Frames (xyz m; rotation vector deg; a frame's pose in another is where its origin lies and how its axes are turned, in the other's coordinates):
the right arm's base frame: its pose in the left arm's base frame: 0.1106 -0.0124 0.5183 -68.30 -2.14 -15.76
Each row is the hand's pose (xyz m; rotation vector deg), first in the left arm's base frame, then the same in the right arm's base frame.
Working: the left arm's base frame: its pose in the right arm's base frame: -0.1990 0.4511 -0.1949 68.30 2.14 15.76

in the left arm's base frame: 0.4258 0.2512 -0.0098 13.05 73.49 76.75
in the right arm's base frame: 0.1625 0.6439 0.0820 52.25 22.64 127.15
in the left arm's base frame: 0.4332 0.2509 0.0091 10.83 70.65 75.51
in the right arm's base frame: 0.1730 0.6283 0.0896 51.72 20.45 124.07
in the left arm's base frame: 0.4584 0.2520 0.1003 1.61 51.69 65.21
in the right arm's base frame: 0.2129 0.5513 0.1276 52.61 8.37 102.98
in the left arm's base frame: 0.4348 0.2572 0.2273 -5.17 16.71 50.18
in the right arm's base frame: 0.2111 0.4319 0.1771 57.96 -14.19 69.02
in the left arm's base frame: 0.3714 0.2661 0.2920 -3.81 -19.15 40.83
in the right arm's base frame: 0.1594 0.3613 0.2021 65.19 -39.78 39.43
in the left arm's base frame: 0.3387 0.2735 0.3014 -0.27 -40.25 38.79
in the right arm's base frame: 0.1280 0.3477 0.2086 69.45 -56.80 24.55
